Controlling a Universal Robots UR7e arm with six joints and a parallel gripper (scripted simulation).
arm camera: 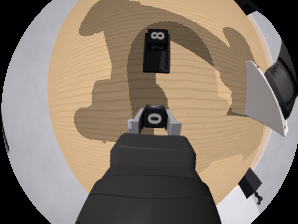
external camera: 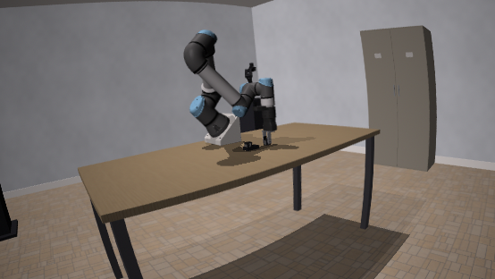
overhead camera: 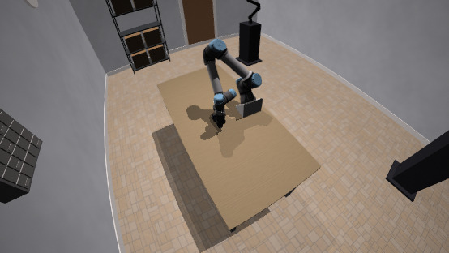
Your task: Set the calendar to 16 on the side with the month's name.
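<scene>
The black date cube is 1 cm below my hand. The rest, counted from my hand: dark calendar tray 11 cm to the right, 2 cm below, 2 cm behind.
</scene>
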